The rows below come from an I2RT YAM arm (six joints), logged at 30 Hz.
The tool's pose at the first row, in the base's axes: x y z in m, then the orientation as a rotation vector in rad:
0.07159, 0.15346, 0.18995, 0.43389, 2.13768, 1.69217
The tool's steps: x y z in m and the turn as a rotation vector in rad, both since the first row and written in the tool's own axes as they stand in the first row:
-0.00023, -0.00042, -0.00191, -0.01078, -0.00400, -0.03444
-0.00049, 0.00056, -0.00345, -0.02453, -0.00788, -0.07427
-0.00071, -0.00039, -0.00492, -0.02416, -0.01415, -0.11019
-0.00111, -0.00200, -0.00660, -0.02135, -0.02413, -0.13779
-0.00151, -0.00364, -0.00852, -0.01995, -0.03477, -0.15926
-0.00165, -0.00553, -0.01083, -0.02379, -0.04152, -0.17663
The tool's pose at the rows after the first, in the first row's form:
0.07089, 0.15162, 0.18995, 0.39482, 2.12008, 1.68185
0.07039, 0.15040, 0.19125, 0.34923, 2.09861, 1.67118
0.06988, 0.14883, 0.19065, 0.31423, 2.08882, 1.64730
0.06943, 0.14684, 0.18946, 0.29223, 2.07980, 1.62364
0.06886, 0.14463, 0.18830, 0.27724, 2.06994, 1.60445
0.06788, 0.14216, 0.18694, 0.26246, 2.05862, 1.59471

